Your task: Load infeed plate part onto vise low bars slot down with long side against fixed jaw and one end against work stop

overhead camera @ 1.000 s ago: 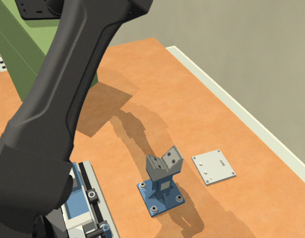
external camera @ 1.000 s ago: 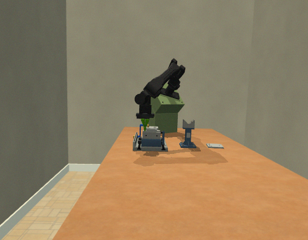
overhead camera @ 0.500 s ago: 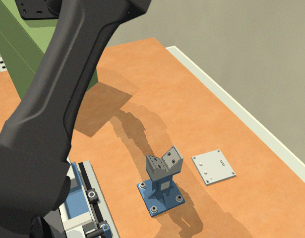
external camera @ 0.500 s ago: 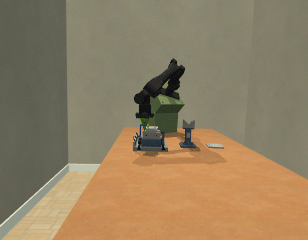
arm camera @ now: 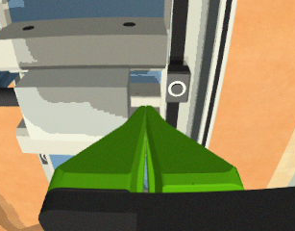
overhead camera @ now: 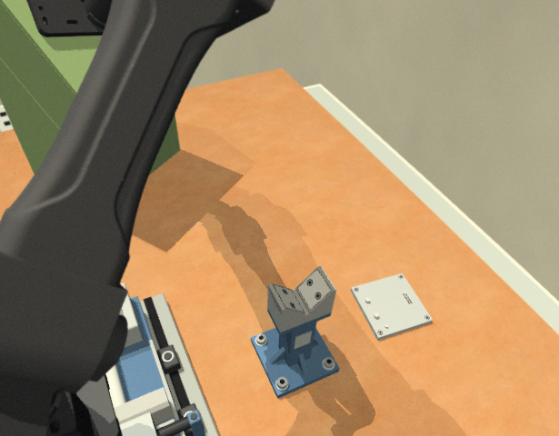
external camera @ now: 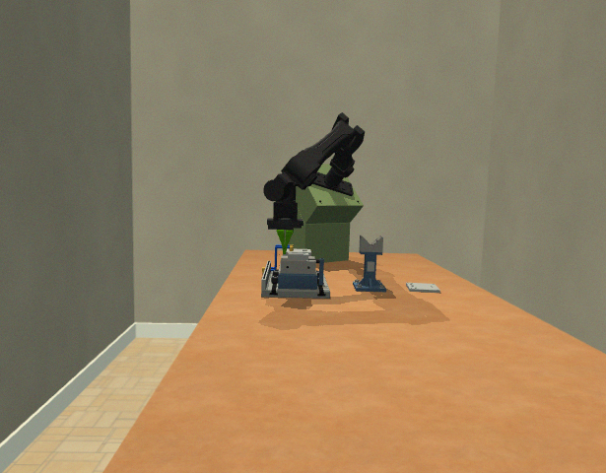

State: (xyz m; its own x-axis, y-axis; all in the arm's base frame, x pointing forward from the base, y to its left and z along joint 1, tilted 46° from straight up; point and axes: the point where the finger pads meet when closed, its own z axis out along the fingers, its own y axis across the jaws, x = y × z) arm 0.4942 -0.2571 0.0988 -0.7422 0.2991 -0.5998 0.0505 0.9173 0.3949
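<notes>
My gripper is now 4 cm to the right of the grey part and 3 cm above it. The rest, counted from my hand: fixed jaw: 4 cm to the left, 4 cm below, 3 cm ahead; moving jaw: 4 cm to the left, 4 cm below, 3 cm behind; work stop: 9 cm to the left, 3 cm below, 1 cm ahead.
</notes>
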